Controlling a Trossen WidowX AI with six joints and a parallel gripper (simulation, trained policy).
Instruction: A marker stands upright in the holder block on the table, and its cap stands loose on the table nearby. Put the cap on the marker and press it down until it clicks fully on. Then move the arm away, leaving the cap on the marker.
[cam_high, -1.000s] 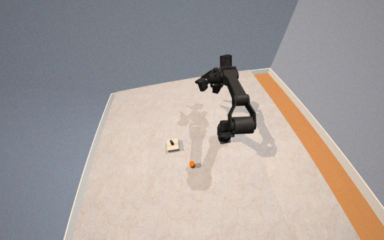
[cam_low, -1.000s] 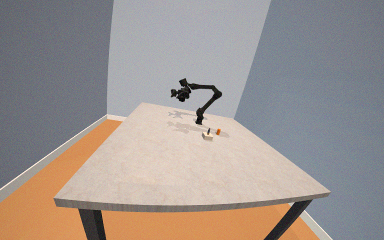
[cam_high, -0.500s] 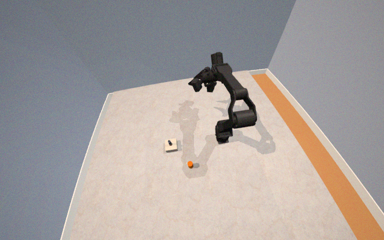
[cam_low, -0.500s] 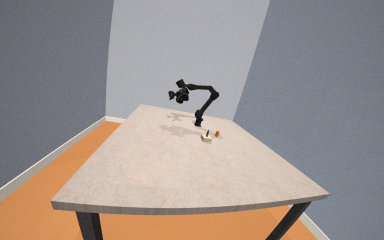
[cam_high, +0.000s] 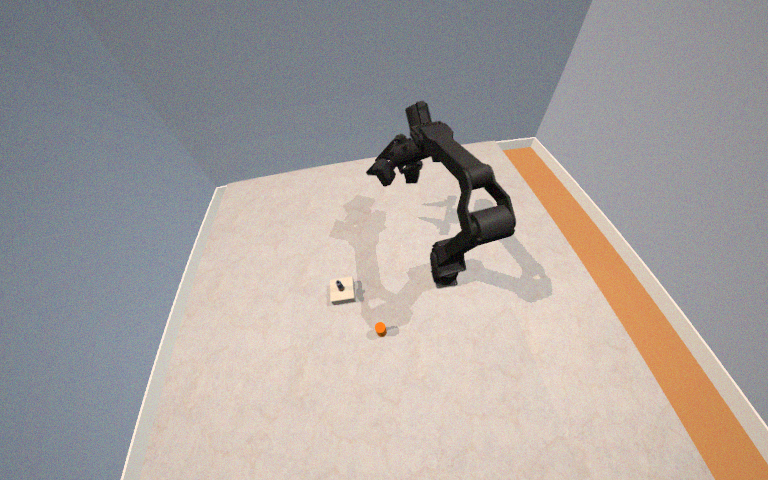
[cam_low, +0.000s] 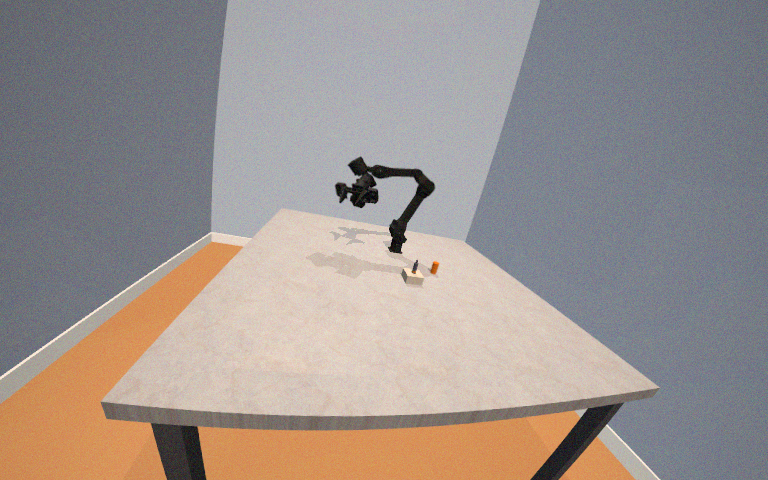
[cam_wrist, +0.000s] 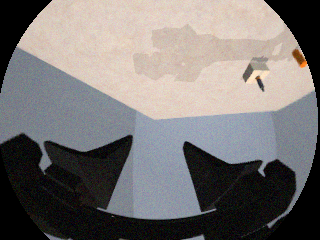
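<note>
My gripper tip is 5 cm short of the orange cap, 42 cm to the right of it and 20 cm above it. Round my gripper tip: cream sliver: 15 cm ahead, 29 cm to the left, 19 cm below; cream holder block: 15 cm ahead, 29 cm to the left, 20 cm below.
</note>
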